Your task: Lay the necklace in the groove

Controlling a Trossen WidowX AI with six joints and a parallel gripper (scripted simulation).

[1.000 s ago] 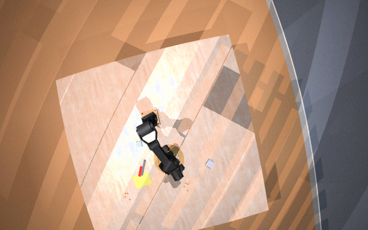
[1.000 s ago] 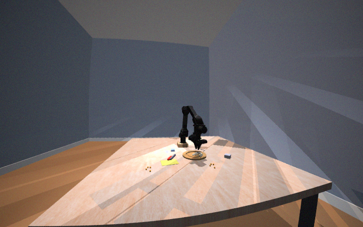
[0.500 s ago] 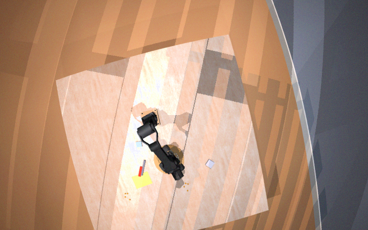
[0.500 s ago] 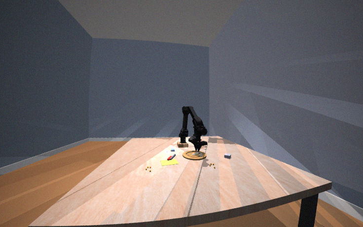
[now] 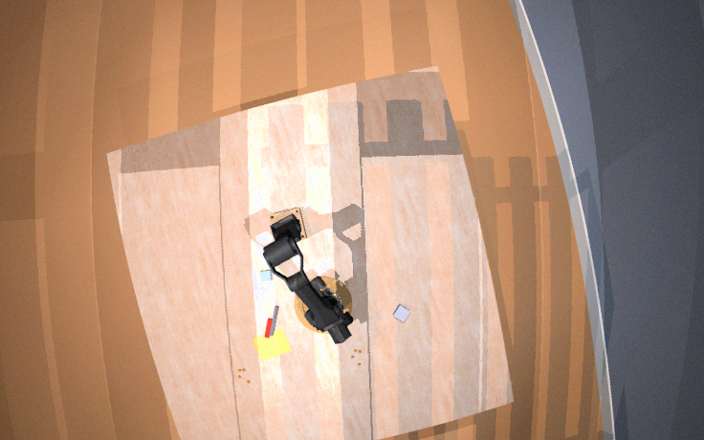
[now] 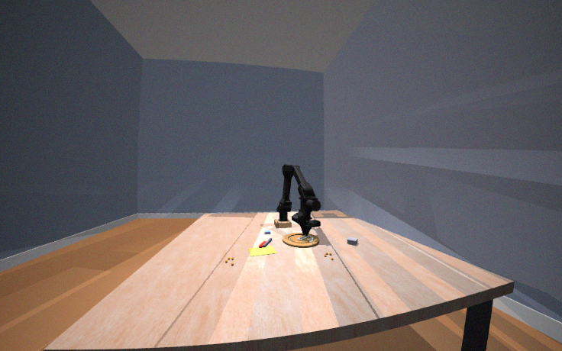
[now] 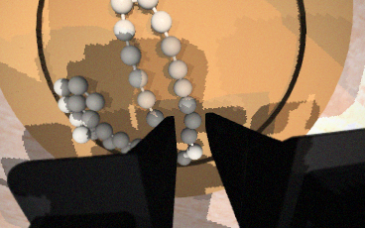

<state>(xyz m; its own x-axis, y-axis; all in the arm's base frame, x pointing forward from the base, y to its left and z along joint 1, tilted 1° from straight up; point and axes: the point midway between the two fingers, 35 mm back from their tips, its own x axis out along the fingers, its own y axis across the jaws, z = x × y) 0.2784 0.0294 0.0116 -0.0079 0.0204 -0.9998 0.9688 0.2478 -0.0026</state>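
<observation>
Now: gripper tip 10 mm short of the round bead board, 30 mm to the left of it and 10 mm above it. From my gripper tip the other things lie so: grey block 150 mm ahead, 210 mm to the left, 10 mm below; then blue block 160 mm behind, 180 mm to the right, 10 mm below; then red marker 10 mm ahead, 230 mm to the right, 10 mm below.
</observation>
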